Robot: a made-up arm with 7 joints. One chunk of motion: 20 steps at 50 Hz.
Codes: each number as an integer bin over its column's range. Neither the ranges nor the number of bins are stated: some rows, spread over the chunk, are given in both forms.
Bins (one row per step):
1: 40 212 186 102 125 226 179
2: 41 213 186 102 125 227 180
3: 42 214 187 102 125 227 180
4: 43 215 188 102 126 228 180
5: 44 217 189 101 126 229 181
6: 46 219 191 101 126 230 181
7: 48 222 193 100 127 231 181
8: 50 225 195 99 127 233 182
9: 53 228 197 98 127 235 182
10: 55 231 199 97 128 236 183
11: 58 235 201 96 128 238 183
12: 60 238 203 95 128 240 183
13: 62 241 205 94 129 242 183
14: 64 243 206 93 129 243 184
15: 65 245 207 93 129 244 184
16: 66 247 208 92 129 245 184
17: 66 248 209 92 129 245 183
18: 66 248 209 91 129 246 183
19: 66 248 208 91 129 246 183
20: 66 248 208 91 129 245 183
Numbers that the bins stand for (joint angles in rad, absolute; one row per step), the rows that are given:
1: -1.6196 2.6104 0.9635 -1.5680 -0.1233 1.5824 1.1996
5: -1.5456 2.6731 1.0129 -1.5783 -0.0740 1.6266 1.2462
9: -1.3790 2.8112 1.1447 -1.6093 -0.0247 1.7151 1.2695
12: -1.2494 2.9367 1.2435 -1.6402 0.0247 1.7888 1.2928
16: -1.1384 3.0496 1.3259 -1.6711 0.0740 1.8625 1.3161
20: -1.1384 3.0622 1.3259 -1.6815 0.0740 1.8625 1.2928
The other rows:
2: -1.6011 2.6229 0.9635 -1.5680 -0.1233 1.5971 1.2229
3: -1.5826 2.6355 0.9800 -1.5680 -0.1233 1.5971 1.2229
4: -1.5641 2.6480 0.9965 -1.5680 -0.0740 1.6119 1.2229
6: -1.5085 2.6982 1.0459 -1.5783 -0.0740 1.6414 1.2462
7: -1.4715 2.7359 1.0788 -1.5886 -0.0247 1.6561 1.2462
8: -1.4345 2.7735 1.1118 -1.5989 -0.0247 1.6856 1.2695
10: -1.3420 2.8488 1.1776 -1.6196 0.0247 1.7298 1.2928
11: -1.2864 2.8990 1.2106 -1.6299 0.0247 1.7593 1.2928
13: -1.2124 2.9743 1.2765 -1.6505 0.0740 1.8183 1.2928
14: -1.1754 2.9994 1.2929 -1.6608 0.0740 1.8331 1.3161
15: -1.1569 3.0245 1.3094 -1.6608 0.0740 1.8478 1.3161
17: -1.1384 3.0622 1.3424 -1.6711 0.0740 1.8625 1.2928
18: -1.1384 3.0622 1.3424 -1.6815 0.0740 1.8773 1.2928
19: -1.1384 3.0622 1.3259 -1.6815 0.0740 1.8773 1.2928

